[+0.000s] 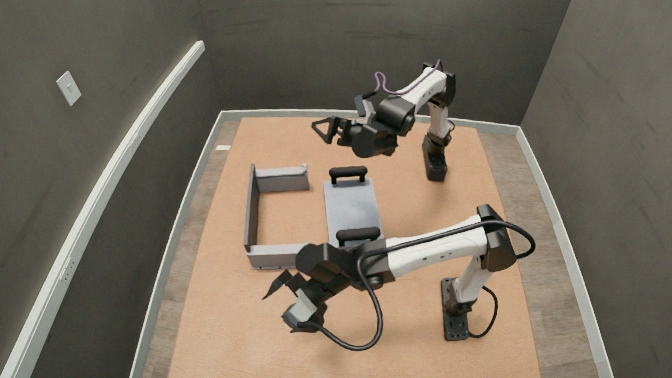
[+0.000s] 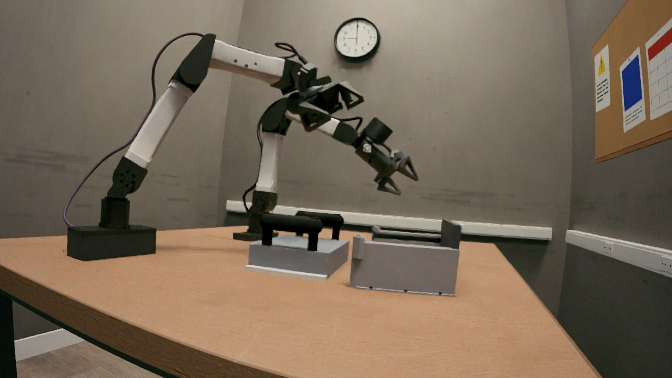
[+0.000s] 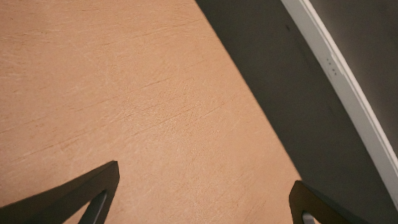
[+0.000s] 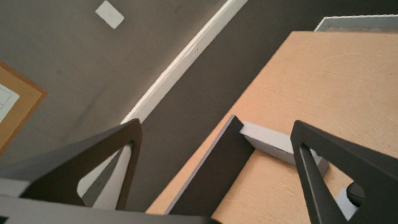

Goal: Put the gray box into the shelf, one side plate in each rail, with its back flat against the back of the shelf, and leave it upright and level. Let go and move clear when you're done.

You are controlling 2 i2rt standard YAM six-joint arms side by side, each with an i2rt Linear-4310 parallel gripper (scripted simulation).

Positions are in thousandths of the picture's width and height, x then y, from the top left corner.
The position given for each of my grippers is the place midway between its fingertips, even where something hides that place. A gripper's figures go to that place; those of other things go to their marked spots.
Scene:
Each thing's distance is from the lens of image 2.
my left gripper (image 2: 609, 496): 1.24 m
my right gripper (image 2: 517, 284): 0.82 m

